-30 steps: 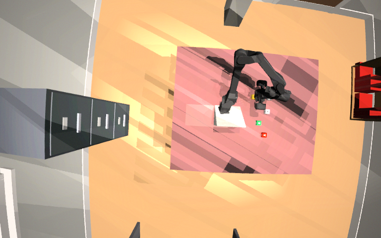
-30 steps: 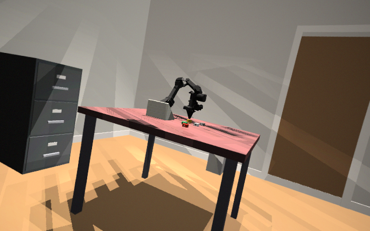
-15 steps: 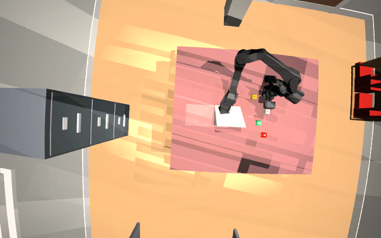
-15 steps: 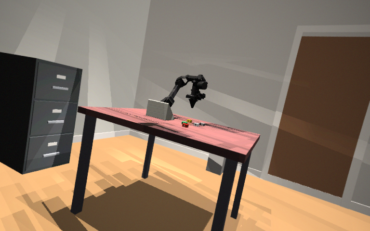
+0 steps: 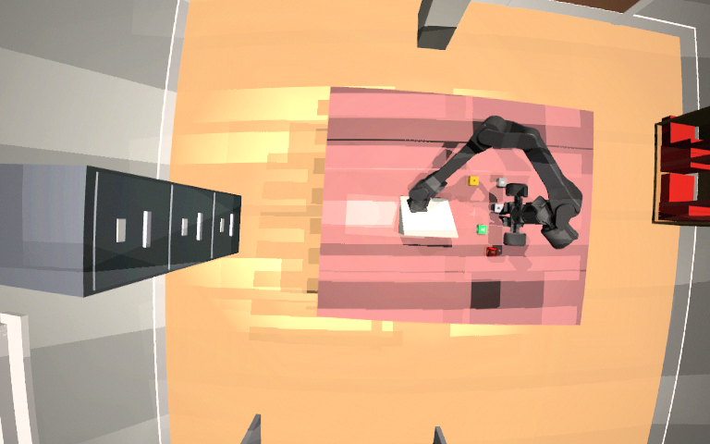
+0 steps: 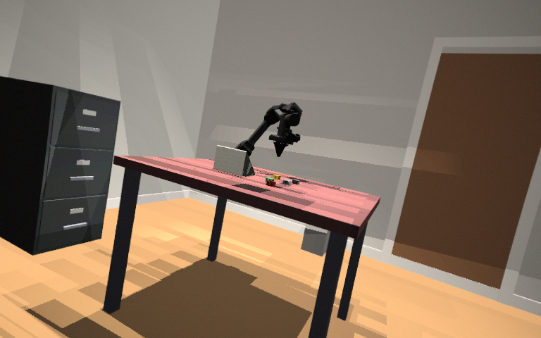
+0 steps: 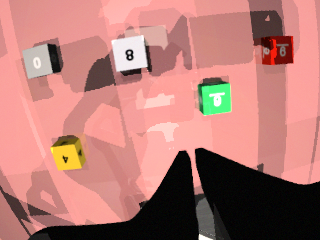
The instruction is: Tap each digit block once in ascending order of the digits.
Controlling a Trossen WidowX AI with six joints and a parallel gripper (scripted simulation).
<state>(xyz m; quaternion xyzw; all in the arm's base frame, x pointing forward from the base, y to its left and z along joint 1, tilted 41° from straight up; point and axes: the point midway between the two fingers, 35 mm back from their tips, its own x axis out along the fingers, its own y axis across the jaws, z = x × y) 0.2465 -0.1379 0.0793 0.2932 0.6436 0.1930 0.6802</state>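
My gripper tip is 120 mm above the green block, 50 mm to the left of it and 10 mm past it. Also, from my gripper tip: yellow block: 140 mm to the left, 120 mm below, 30 mm behind; white block: 120 mm below, 60 mm ahead, 30 mm to the left; red block: 140 mm to the right, 120 mm below, 30 mm ahead.
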